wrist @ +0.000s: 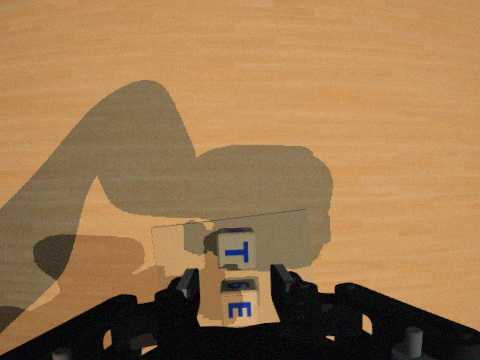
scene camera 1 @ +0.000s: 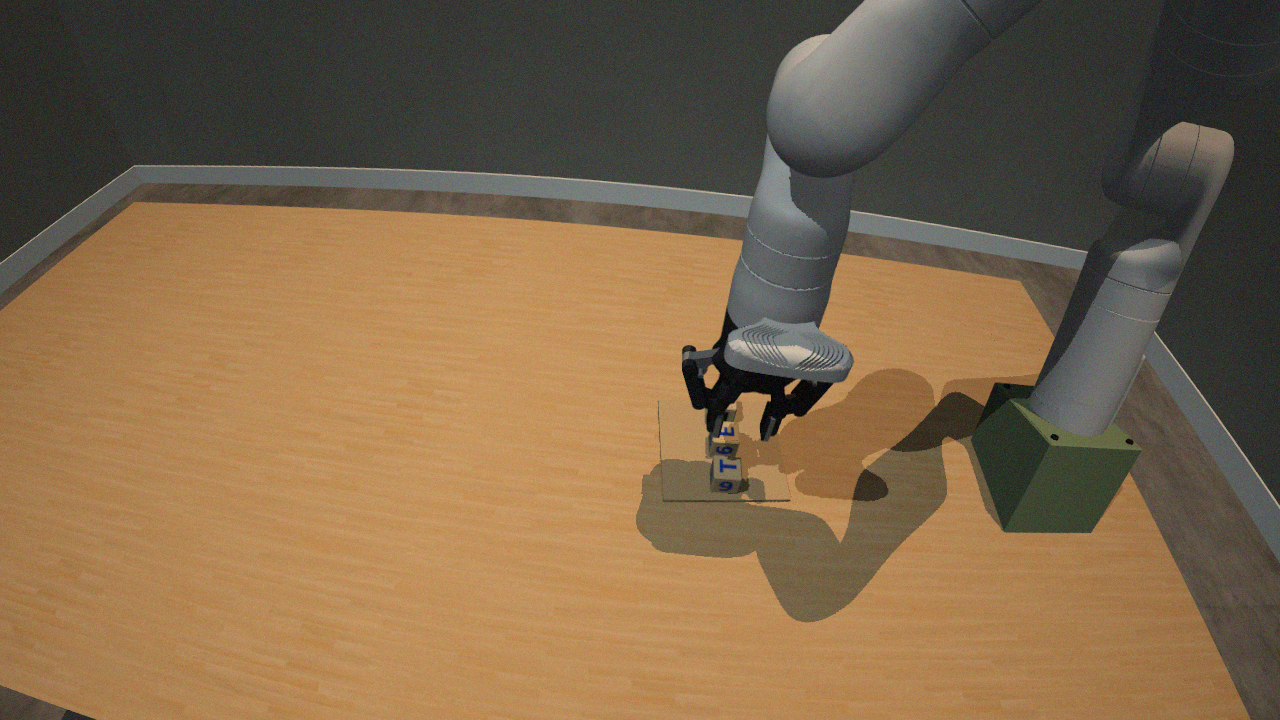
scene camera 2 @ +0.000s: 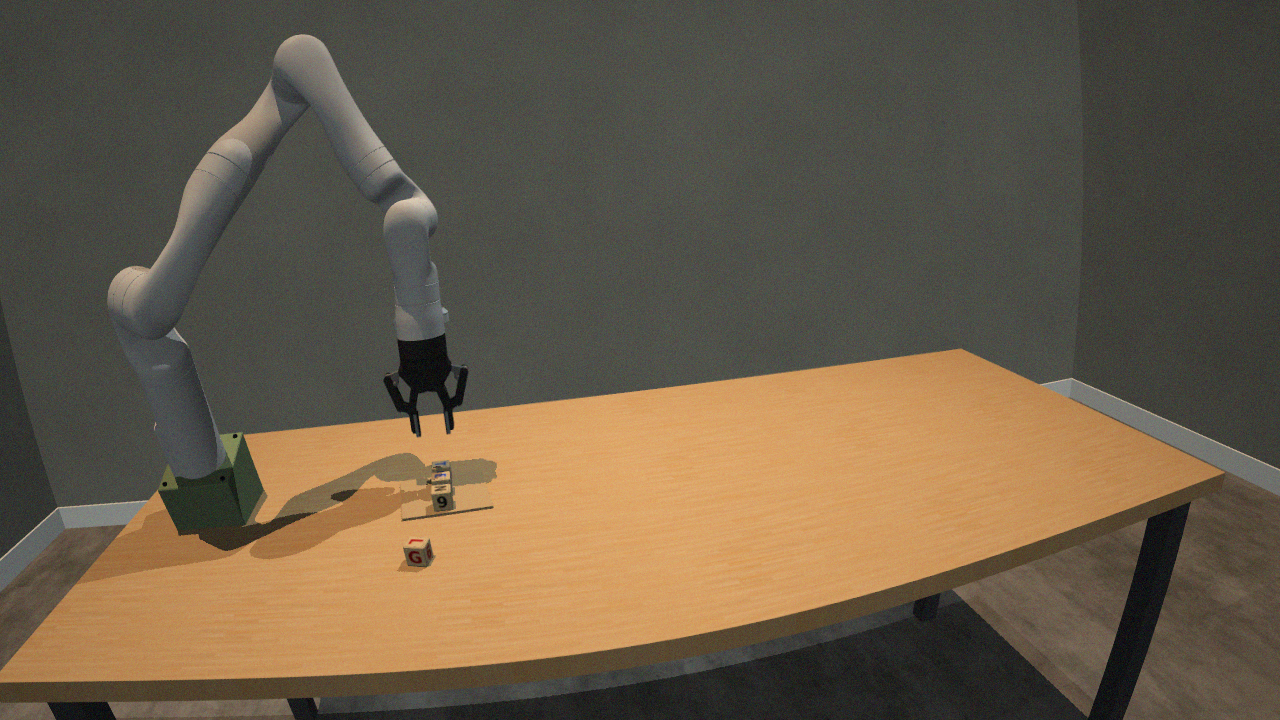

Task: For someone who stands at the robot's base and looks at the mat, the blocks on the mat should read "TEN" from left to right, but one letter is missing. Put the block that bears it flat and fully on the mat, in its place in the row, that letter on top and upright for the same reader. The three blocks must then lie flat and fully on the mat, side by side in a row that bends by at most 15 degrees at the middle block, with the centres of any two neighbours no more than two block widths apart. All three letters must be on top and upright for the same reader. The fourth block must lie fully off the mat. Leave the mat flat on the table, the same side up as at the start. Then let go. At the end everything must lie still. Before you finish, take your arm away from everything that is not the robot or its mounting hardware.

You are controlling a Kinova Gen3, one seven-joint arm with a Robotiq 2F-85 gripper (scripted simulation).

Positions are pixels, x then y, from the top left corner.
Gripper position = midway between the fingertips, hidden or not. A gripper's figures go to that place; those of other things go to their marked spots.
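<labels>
Gripper (wrist: 235, 282), 17 cm from the lens. Block (wrist: 236, 250), 22 cm from the lens.
</labels>
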